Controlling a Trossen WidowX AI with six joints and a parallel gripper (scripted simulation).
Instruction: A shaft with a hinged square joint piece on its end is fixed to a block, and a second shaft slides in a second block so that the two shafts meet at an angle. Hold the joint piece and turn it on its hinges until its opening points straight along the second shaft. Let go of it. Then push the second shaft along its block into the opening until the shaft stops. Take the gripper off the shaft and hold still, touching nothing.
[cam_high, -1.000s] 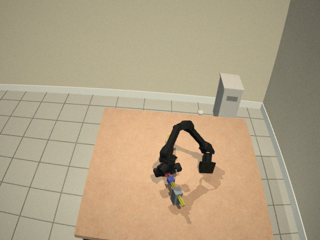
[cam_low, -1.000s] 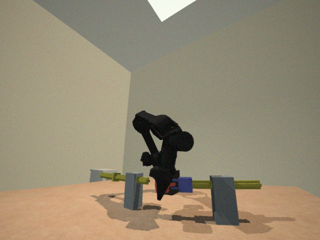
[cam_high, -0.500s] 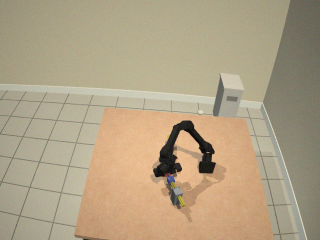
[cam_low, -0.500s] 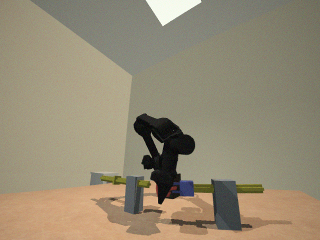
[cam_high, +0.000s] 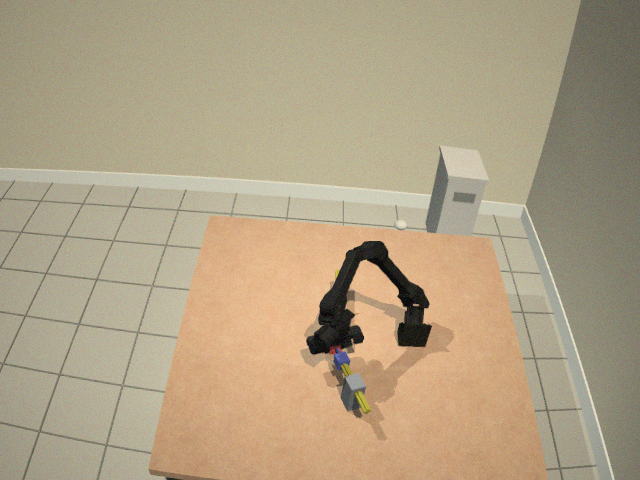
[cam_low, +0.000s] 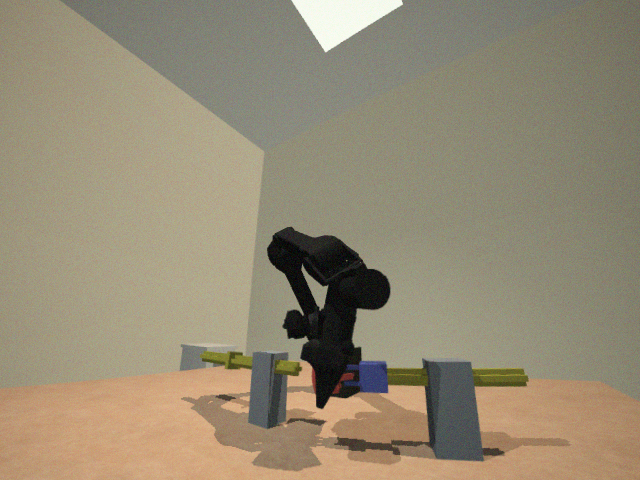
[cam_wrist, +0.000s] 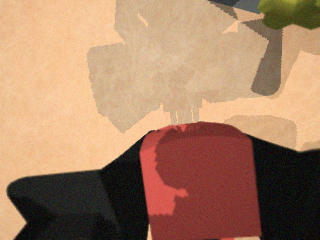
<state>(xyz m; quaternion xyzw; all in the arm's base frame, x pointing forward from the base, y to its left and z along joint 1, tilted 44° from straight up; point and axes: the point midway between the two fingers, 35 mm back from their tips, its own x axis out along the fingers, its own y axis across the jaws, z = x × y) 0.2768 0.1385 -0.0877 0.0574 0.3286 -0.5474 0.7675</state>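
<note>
Right now my gripper tip is 1 cm past the red joint piece, 1 cm to the right of it and 4 cm below it.
</note>
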